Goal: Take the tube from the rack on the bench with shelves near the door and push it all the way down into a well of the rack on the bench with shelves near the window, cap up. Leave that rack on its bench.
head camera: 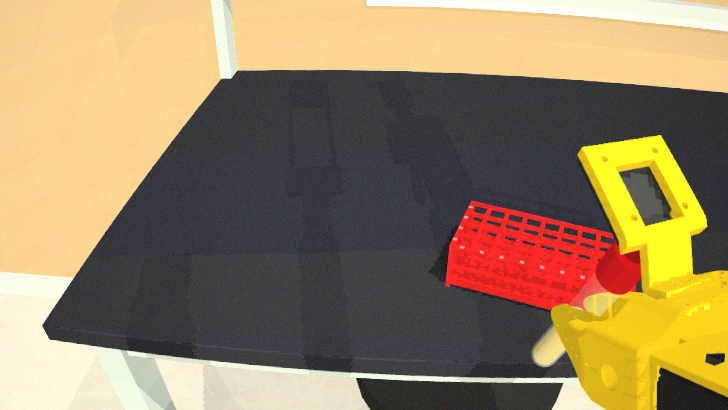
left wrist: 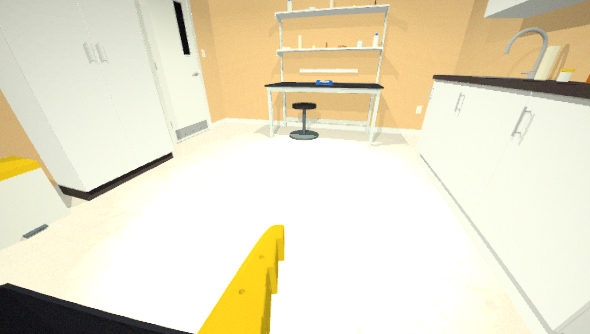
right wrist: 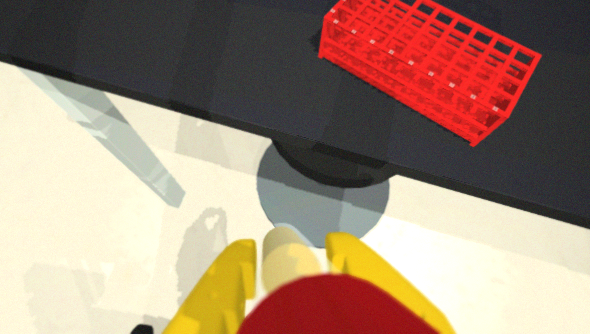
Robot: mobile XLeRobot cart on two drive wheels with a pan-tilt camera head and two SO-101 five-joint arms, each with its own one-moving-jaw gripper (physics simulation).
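Frame: origin at the left arm's base, x ahead, y left, z up, level; millimetres.
Seen in the pictures: left end effector, tool point: (left wrist: 284,237); right end effector, tool point: (head camera: 563,312) (right wrist: 255,260).
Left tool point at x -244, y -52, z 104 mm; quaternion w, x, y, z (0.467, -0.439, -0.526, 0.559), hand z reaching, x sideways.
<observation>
Offsets run from my left tool point to a thing's top centre. "spot": to the spot under its first point. Level surfaces: height alone.
A red rack @[324 mm right, 727 mm ahead, 60 mm down] (head camera: 509,285) (right wrist: 430,102) with open square wells stands on the dark bench top @[117 mm down] (head camera: 244,203) (right wrist: 240,80). My right gripper (head camera: 575,308) (right wrist: 291,242) is shut on the tube @[218 mm right, 463 mm ahead, 168 mm up] (head camera: 550,346) (right wrist: 285,260), which has a red cap @[spot: 215 mm right, 442 mm ahead, 160 mm up] (head camera: 617,269) (right wrist: 340,310) and pale contents. The tube is tilted, cap end up. In the head view it overlaps the rack's near right corner; in the right wrist view its lower end shows over the floor, short of the bench edge. My left gripper shows one notched jaw (left wrist: 255,280), so it is fully open, away from the rack and tube.
A stool (right wrist: 325,210) stands below the bench's front edge. A shelf post (head camera: 224,40) rises at the bench's back left. In the left wrist view, a far bench with shelves bears a blue rack (left wrist: 324,82), with a door (left wrist: 172,75) at left and a sink counter (left wrist: 500,82) at right.
</observation>
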